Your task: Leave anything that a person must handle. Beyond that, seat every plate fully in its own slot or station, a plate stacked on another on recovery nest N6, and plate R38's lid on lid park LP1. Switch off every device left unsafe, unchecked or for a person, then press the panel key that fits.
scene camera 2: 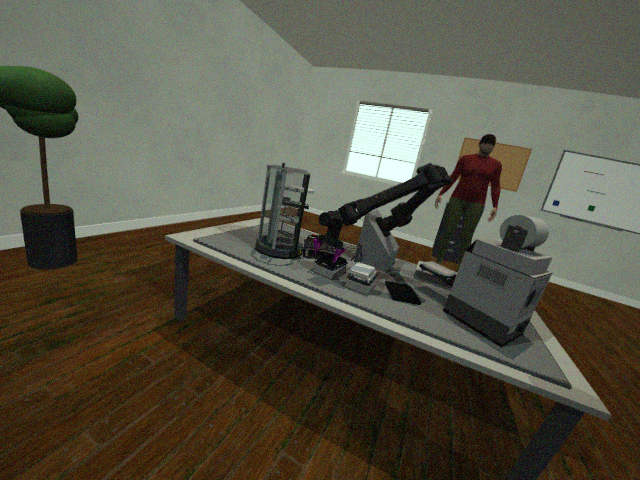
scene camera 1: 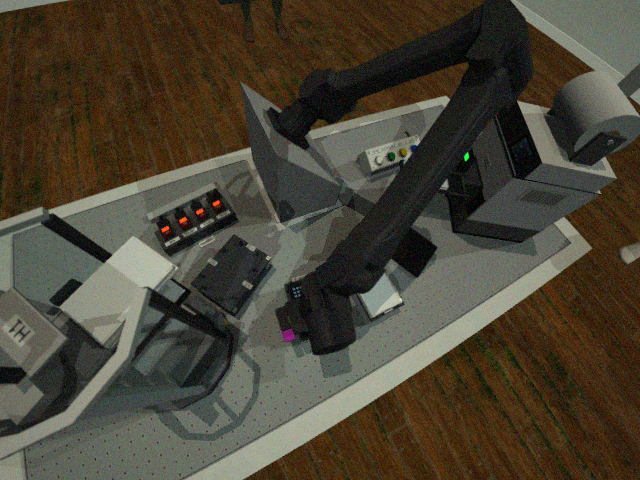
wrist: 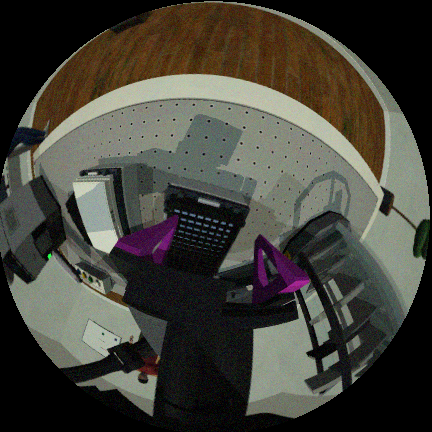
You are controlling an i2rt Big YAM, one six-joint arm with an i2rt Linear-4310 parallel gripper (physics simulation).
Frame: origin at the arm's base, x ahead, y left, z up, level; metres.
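Seen in the pictures: gripper, fingertip midpoint: (scene camera 2: pixel 324 258) (wrist: pixel 218 228); arm's base at its link origin: (scene camera 2: pixel 381 227) (scene camera 1: pixel 286 131) (wrist: pixel 156 342).
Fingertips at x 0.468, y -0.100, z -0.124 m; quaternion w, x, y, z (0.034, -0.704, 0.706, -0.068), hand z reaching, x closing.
Observation:
Pixels of each thing's top centre, then the offset from my fingertips to it. "spot": a spot on its surface instead.
- black plate with blue wells, top centre: (wrist: pixel 194 250) (scene camera 1: pixel 312 304) (scene camera 2: pixel 332 258) 0.043 m back, 0.021 m left, 0.002 m down
- white-topped plate at its top centre: (wrist: pixel 94 223) (scene camera 1: pixel 373 285) (scene camera 2: pixel 362 268) 0.031 m back, 0.176 m left, 0.012 m up
- key panel at its top centre: (scene camera 1: pixel 395 145) (wrist: pixel 87 283) (scene camera 2: pixel 439 267) 0.434 m back, 0.465 m left, 0.012 m up
- glass-walled carousel at its top centre: (scene camera 2: pixel 292 164) 0.064 m back, 0.307 m right, 0.376 m up
- dark flat device at its top centre: (scene camera 1: pixel 230 268) (wrist: pixel 250 301) (scene camera 2: pixel 320 242) 0.192 m back, 0.135 m right, 0.004 m up
- black pad at a spot on its surface: (scene camera 1: pixel 415 253) (scene camera 2: pixel 403 294) spot: 0.087 m back, 0.367 m left, 0.057 m down
- grey machine at its top centre: (scene camera 1: pixel 614 90) (scene camera 2: pixel 526 215) 0.151 m back, 0.695 m left, 0.384 m up
My gripper (scene camera 2: pixel 327 254) (wrist: pixel 218 228) is open, its magenta fingers straddling a black plate with blue wells (scene camera 1: pixel 296 290) (wrist: pixel 202 234), low over its station; nothing is gripped. The arm hides most of this plate in the first scene view. A white-topped plate (scene camera 1: pixel 381 298) (scene camera 2: pixel 363 270) (wrist: pixel 95 207) sits on the neighbouring station. Four switches (scene camera 1: pixel 200 212) glow orange in a row. The key panel (scene camera 1: pixel 391 156) (wrist: pixel 92 276) has white, green, yellow and blue keys. Plate labels and lid park LP1 are not readable.
A glass-walled carousel (scene camera 2: pixel 281 211) with shelves stands beyond one finger. A dark flat device (scene camera 1: pixel 232 274) lies near the switches. A black pad (scene camera 1: pixel 415 253) (scene camera 2: pixel 403 292) lies beyond the white-topped plate. A grey machine (scene camera 1: pixel 522 201) (scene camera 2: pixel 496 289) shows a green light. A person (scene camera 2: pixel 474 183) stands behind the table.

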